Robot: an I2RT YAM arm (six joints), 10 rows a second.
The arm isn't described. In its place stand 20 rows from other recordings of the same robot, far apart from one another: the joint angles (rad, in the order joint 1, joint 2, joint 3, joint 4, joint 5, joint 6), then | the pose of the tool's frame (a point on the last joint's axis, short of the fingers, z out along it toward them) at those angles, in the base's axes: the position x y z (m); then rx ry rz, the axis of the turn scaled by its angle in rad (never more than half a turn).
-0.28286, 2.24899, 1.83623, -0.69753, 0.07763, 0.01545 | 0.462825 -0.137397 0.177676 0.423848 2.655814 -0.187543
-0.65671, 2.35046, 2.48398, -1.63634, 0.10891, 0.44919 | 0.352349 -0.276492 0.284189 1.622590 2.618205 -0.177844
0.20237, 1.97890, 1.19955, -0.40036, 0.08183, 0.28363 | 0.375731 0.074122 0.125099 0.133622 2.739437 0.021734
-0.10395, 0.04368, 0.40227, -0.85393, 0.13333, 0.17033 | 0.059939 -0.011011 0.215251 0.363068 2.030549 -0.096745
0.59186, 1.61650, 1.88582, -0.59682, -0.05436, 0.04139 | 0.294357 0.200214 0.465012 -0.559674 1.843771 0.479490
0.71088, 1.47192, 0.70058, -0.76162, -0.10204, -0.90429 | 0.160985 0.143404 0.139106 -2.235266 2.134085 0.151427
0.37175, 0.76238, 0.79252, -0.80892, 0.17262, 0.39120 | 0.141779 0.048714 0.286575 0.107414 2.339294 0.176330
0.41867, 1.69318, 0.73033, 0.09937, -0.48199, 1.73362 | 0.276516 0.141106 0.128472 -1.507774 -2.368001 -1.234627
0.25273, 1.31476, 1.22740, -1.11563, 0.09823, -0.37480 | 0.234982 0.057079 0.305181 -0.832570 2.648055 -0.167679
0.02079, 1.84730, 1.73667, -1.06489, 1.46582, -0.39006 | 0.372783 -0.027660 0.328322 -0.062081 2.292045 -2.079686
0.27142, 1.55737, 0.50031, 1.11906, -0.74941, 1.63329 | 0.271900 0.100839 0.199790 0.545531 1.864670 1.962410
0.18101, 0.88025, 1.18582, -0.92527, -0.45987, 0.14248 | 0.148297 0.043203 0.386437 -0.305065 2.176963 0.685176
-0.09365, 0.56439, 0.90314, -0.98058, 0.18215, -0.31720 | 0.094376 -0.015341 0.327460 -0.147433 2.228973 -0.427584
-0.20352, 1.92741, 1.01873, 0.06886, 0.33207, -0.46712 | 0.371748 -0.088570 0.124398 -0.167386 2.466540 -0.701099
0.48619, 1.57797, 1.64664, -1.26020, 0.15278, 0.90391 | 0.270087 0.136614 0.352738 0.609397 2.680438 0.176289
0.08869, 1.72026, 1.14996, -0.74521, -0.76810, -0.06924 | 0.319622 0.053254 0.196415 -0.352043 2.676440 1.092759
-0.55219, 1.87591, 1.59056, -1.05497, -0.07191, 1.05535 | 0.321719 -0.195214 0.247304 2.101406 2.042524 0.186532
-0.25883, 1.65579, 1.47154, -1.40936, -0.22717, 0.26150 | 0.284111 -0.066929 0.281990 -0.800962 -2.993220 -0.353420
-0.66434, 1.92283, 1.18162, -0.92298, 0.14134, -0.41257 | 0.250487 -0.202522 0.131382 -0.365238 -2.964719 0.109948
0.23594, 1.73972, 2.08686, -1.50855, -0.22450, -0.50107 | 0.306974 0.081953 0.413792 -1.030964 2.494587 0.227469
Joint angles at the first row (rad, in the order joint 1, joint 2, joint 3, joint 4, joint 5, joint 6):
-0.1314, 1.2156, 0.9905, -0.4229, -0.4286, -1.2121
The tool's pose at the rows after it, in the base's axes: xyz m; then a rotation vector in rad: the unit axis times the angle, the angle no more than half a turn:
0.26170 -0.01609 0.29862 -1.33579 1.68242 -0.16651
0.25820 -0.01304 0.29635 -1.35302 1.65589 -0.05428
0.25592 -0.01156 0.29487 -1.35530 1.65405 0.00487
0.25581 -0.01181 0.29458 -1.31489 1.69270 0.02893
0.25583 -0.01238 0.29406 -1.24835 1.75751 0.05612
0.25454 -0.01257 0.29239 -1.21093 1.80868 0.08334
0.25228 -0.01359 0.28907 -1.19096 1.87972 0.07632
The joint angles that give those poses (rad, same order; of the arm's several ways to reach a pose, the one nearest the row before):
-0.1314, 1.2163, 0.9905, -0.4587, -0.5411, -1.2117
-0.1314, 1.2171, 0.9905, -0.4992, -0.6277, -1.2118
-0.1310, 1.2171, 0.9905, -0.5259, -0.6655, -1.2064
-0.1314, 1.2171, 0.9905, -0.5285, -0.6594, -1.1587
-0.1314, 1.2171, 0.9905, -0.5316, -0.6395, -1.0836
-0.1314, 1.2171, 0.9905, -0.5518, -0.6273, -1.0416
-0.1314, 1.2171, 0.9905, -0.5888, -0.5827, -1.0241

